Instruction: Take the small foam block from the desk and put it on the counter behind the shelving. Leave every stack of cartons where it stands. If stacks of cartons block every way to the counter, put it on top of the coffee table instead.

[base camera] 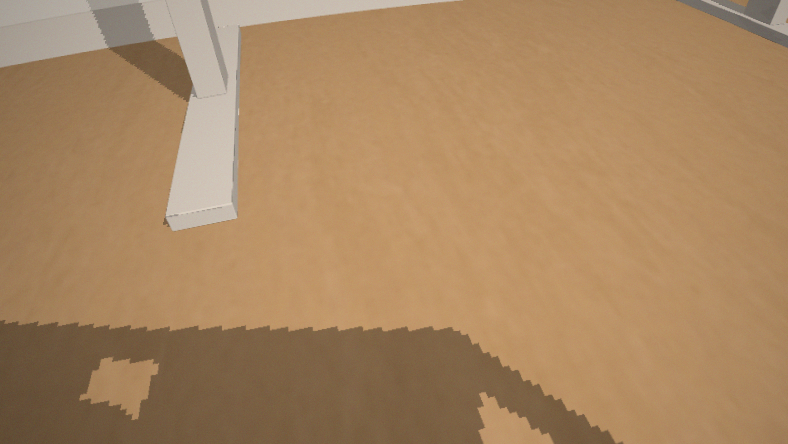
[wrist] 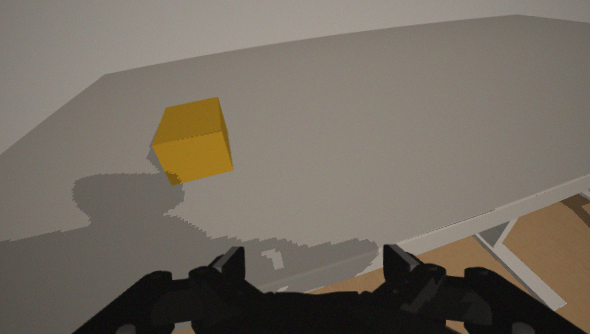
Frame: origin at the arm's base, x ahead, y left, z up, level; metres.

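Seen in the pictures: gripper, between the fingertips: (wrist: 313,261).
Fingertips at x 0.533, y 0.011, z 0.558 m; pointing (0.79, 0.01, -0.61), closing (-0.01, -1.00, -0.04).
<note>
Pixels of each thing's top centre, then the offset from my fingertips to it. "spot": a spot on its surface instead. Level surfaces: height alone.
- small yellow foam block, centre of its top: (wrist: 189,117) 0.115 m left, 0.141 m ahead, 0.040 m up
- grey desk top, height of its surface: 0.005 m down
- tan floor, height of its surface: 0.954 m down
- grey-white foot, a spot on its surface: (base camera: 738,20) spot: 0.811 m right, 0.658 m ahead, 0.941 m down
A small yellow foam block (wrist: 194,145) sits on the grey desk top (wrist: 375,125) in the wrist view, left of the middle. My gripper (wrist: 313,261) is open, with its two black fingers wide apart at the bottom of the wrist view. The block is ahead of the fingers and to their left, apart from them. The gripper's shadow falls on the desk and touches the block's near corner. The counter, the shelving, the cartons and the coffee table do not show in recognisable form.
In the base camera view a white desk leg with a long foot (base camera: 205,159) stands on the tan floor (base camera: 441,193) at left. A pale wall base runs behind it. Part of another grey-white foot (base camera: 738,20) shows at the top right. A dark shadow lies across the near floor.
</note>
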